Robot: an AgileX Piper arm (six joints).
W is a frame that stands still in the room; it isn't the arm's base.
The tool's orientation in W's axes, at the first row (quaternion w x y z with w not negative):
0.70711, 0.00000, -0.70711, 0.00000
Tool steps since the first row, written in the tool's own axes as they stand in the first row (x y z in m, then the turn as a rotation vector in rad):
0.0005, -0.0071, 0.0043, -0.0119, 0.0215, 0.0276
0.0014, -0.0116, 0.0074, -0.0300, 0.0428, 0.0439
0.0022, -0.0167, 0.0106, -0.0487, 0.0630, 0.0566
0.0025, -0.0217, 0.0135, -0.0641, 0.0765, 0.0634
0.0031, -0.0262, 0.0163, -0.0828, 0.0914, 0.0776
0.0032, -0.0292, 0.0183, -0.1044, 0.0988, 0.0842
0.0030, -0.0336, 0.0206, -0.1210, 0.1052, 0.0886
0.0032, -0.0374, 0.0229, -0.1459, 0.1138, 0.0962
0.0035, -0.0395, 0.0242, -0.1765, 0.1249, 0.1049
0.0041, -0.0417, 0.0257, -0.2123, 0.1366, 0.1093
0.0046, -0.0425, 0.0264, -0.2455, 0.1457, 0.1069
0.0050, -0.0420, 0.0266, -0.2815, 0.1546, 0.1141
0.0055, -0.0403, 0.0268, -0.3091, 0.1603, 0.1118
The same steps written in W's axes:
-0.0043, -0.0071, 0.0005, -0.0276, 0.0215, -0.0119
-0.0074, -0.0116, 0.0014, -0.0439, 0.0428, -0.0300
-0.0106, -0.0167, 0.0022, -0.0566, 0.0630, -0.0487
-0.0135, -0.0217, 0.0025, -0.0634, 0.0765, -0.0641
-0.0163, -0.0262, 0.0031, -0.0776, 0.0914, -0.0828
-0.0183, -0.0292, 0.0032, -0.0842, 0.0988, -0.1044
-0.0206, -0.0336, 0.0030, -0.0886, 0.1052, -0.1210
-0.0229, -0.0374, 0.0032, -0.0962, 0.1138, -0.1459
-0.0242, -0.0395, 0.0035, -0.1049, 0.1249, -0.1765
-0.0257, -0.0417, 0.0041, -0.1093, 0.1366, -0.2123
-0.0264, -0.0425, 0.0046, -0.1069, 0.1457, -0.2455
-0.0266, -0.0420, 0.0050, -0.1141, 0.1546, -0.2815
-0.0268, -0.0403, 0.0055, -0.1118, 0.1603, -0.3091

